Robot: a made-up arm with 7 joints.
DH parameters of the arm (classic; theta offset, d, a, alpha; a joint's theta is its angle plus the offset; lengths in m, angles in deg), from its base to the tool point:
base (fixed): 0 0.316 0.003 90
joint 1: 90 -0.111 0.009 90
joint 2: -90 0.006 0.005 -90
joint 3: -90 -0.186 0 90
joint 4: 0 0.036 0.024 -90
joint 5: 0 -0.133 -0.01 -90
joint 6: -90 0.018 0.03 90
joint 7: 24.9 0 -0.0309 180
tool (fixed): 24.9 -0.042 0 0
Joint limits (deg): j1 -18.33..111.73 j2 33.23..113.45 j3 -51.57..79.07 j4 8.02..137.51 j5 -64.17..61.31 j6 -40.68..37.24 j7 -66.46..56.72
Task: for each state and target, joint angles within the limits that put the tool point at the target. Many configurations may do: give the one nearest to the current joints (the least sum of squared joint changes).
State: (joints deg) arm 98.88 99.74 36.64 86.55 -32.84 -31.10 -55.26
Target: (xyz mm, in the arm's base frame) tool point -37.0 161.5 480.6
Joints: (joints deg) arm 51.89 113.45 34.09 117.44 -48.65 -40.68 -52.56
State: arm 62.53 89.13 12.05 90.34 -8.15 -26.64 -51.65
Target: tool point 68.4 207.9 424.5
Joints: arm 54.14 80.67 1.90 131.88 -17.02 -27.27 -50.80
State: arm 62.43 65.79 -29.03 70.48 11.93 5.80 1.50
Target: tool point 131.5 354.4 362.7
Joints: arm 68.80 81.19 -23.15 68.79 8.90 6.03 -0.09
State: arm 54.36 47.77 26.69 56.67 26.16 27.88 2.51
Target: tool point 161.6 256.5 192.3
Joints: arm 17.41 43.21 19.44 73.83 25.23 37.24 11.21
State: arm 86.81 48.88 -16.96 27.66 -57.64 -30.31 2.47
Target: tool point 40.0 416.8 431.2
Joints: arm 107.06 76.00 -7.11 32.28 -61.62 -40.68 -3.73
